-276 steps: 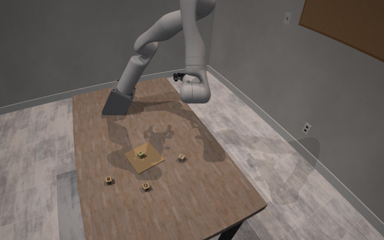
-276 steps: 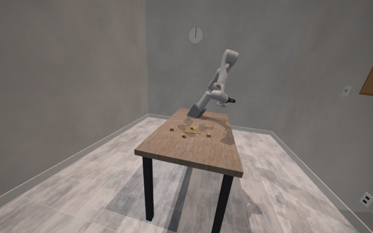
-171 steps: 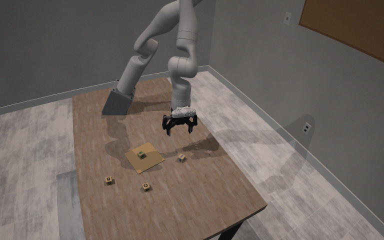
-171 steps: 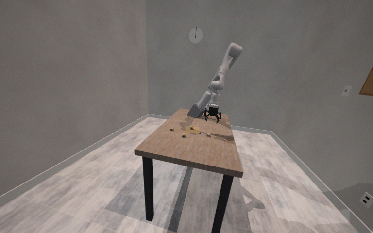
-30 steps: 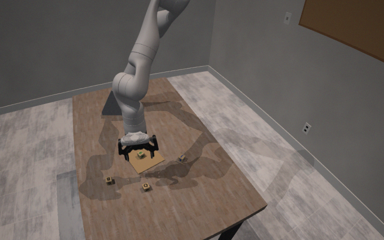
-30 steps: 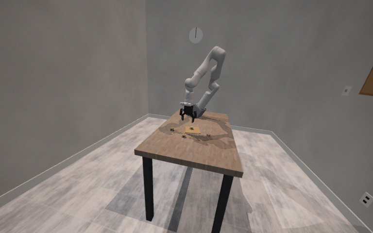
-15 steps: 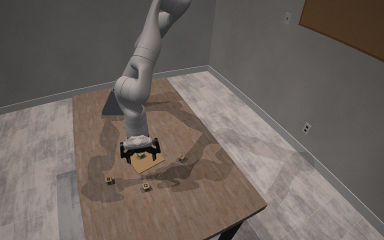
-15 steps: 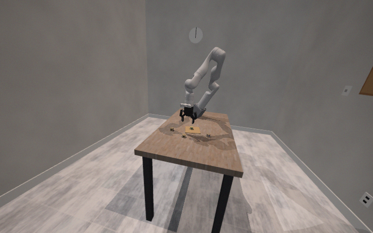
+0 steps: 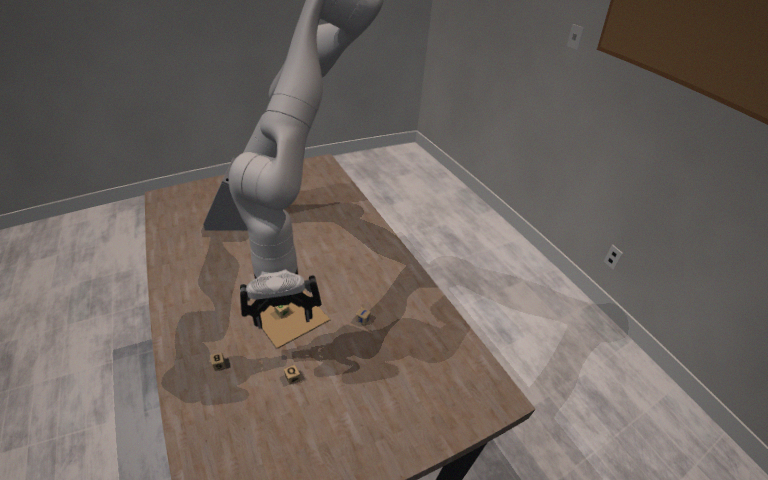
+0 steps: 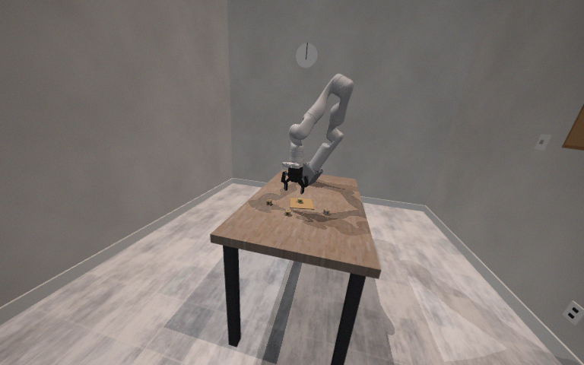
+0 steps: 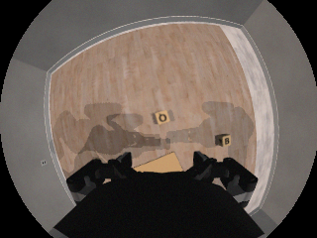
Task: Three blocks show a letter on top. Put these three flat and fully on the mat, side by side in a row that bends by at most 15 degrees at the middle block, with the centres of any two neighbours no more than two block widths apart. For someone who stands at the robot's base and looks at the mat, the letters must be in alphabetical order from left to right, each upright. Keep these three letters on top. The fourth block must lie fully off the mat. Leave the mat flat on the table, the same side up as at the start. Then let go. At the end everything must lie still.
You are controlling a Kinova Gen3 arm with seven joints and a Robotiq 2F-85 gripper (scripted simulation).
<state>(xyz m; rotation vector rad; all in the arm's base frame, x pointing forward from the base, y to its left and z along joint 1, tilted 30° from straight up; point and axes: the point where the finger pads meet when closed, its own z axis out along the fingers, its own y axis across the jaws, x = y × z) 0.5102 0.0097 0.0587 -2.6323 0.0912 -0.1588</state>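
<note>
My hand is 110 mm past the tan mat, 10 mm to the right of it and 120 mm above it. Also, from my hand: block (60 mm ahead, 110 mm below).
</note>
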